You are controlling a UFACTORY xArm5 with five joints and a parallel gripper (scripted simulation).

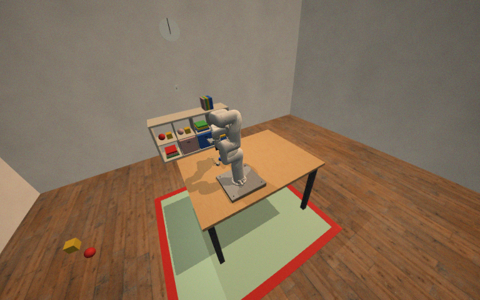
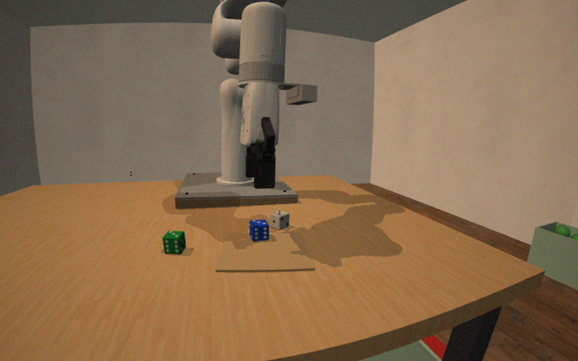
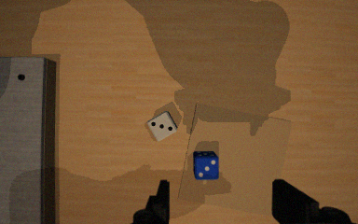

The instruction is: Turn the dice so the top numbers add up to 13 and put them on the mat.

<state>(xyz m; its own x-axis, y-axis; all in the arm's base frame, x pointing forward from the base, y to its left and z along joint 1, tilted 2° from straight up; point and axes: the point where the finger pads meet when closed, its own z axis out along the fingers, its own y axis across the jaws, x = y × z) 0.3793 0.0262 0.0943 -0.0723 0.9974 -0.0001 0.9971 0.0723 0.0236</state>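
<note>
Now: hand 30 mm short of the green die, 150 mm to the left of it and 100 mm above it. From my hand the other things lie so: blue die: 100 mm below; white die: 60 mm behind, 50 mm to the left, 100 mm below; tan mat: 50 mm ahead, 110 mm below.
</note>
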